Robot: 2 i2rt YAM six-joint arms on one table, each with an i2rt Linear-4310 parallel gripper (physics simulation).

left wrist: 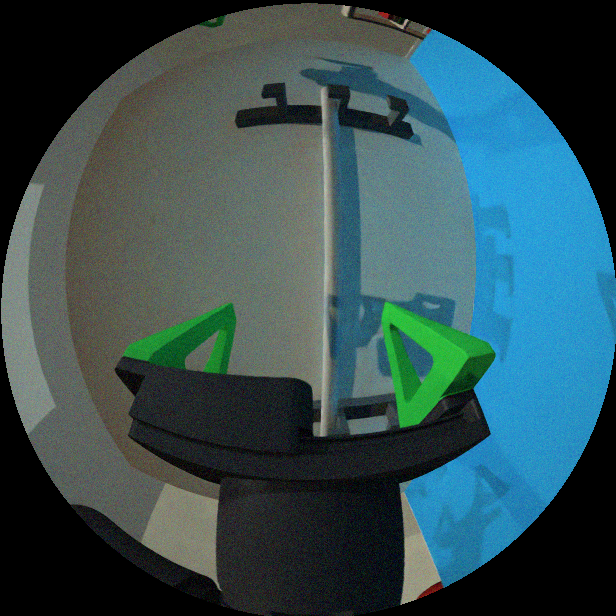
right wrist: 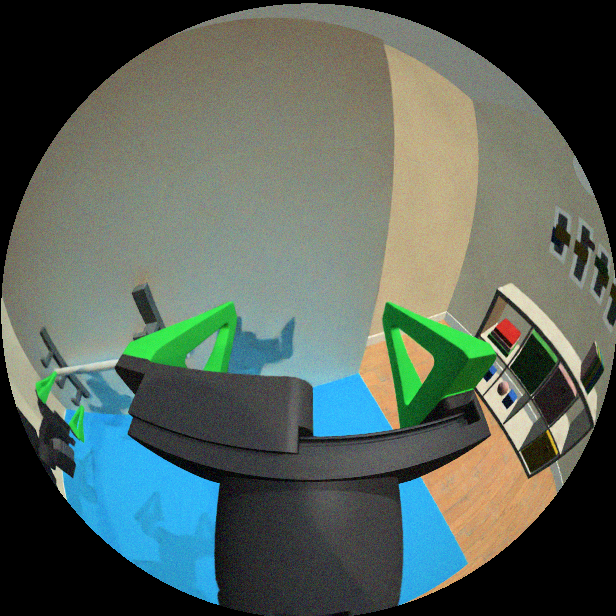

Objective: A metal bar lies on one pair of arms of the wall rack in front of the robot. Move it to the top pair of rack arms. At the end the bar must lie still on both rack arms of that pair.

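In the left wrist view the metal bar point(left wrist: 327, 258) runs as a thin pale line from the far rack upright point(left wrist: 324, 114) down to the near rack upright point(left wrist: 356, 410), and passes between my green fingers. My left gripper point(left wrist: 310, 344) is open around the bar, the fingers apart from it on both sides. My right gripper point(right wrist: 310, 344) is open and empty, facing the wall to the right of the rack. In the right wrist view the bar point(right wrist: 91, 366) shows at the far left on the rack arms point(right wrist: 60, 362), with the left gripper's green fingertips point(right wrist: 60, 405) by it.
The blue table top point(left wrist: 534, 258) lies to the right in the left wrist view. A second rack upright point(right wrist: 146, 313) stands on the wall. A white shelf unit point(right wrist: 540, 376) with coloured items stands at the far right on the wooden floor.
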